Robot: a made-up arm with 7 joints. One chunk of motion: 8 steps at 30 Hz.
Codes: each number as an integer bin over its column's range. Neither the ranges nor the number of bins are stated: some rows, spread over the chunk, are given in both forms.
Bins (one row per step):
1: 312 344 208 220 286 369 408
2: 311 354 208 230 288 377 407
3: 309 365 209 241 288 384 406
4: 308 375 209 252 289 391 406
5: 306 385 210 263 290 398 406
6: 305 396 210 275 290 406 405
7: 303 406 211 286 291 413 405
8: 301 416 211 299 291 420 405
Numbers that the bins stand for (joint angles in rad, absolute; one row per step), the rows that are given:
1: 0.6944 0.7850 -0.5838 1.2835 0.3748 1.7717 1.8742
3: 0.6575 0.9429 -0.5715 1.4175 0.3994 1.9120 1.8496
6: 0.6083 1.1758 -0.5592 1.6344 0.4240 2.1178 1.8373
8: 0.5592 1.3261 -0.5469 1.7875 0.4363 2.2488 1.8373
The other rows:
2: 0.6821 0.8602 -0.5838 1.3473 0.3994 1.8465 1.8619
4: 0.6452 1.0180 -0.5715 1.4877 0.4117 1.9775 1.8496
5: 0.6206 1.0932 -0.5592 1.5578 0.4240 2.0430 1.8496
7: 0.5838 1.2510 -0.5469 1.7046 0.4363 2.1833 1.8373

